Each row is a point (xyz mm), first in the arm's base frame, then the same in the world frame.
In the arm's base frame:
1: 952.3 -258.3 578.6
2: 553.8 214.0 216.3
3: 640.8 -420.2 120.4
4: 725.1 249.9 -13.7
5: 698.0 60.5 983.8
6: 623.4 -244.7 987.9
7: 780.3 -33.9 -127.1
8: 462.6 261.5 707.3
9: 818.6 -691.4 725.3
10: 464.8 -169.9 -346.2
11: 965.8 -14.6 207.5
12: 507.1 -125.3 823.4
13: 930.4 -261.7 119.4
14: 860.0 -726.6 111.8
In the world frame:
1: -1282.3 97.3 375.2
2: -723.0 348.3 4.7
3: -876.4 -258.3 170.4
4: -521.1 330.1 210.7
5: -1505.8 490.8 20.7
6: -1610.2 197.7 -22.6
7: -526.9 37.2 313.7
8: -1146.1 545.5 -179.0
9: -1556.5 -275.0 260.8
10: -331.5 -213.5 58.6
11: -853.5 198.6 432.0
12: -1399.5 233.8 -118.2
13: -857.2 -66.0 438.1
14: -1009.3 -510.5 416.9

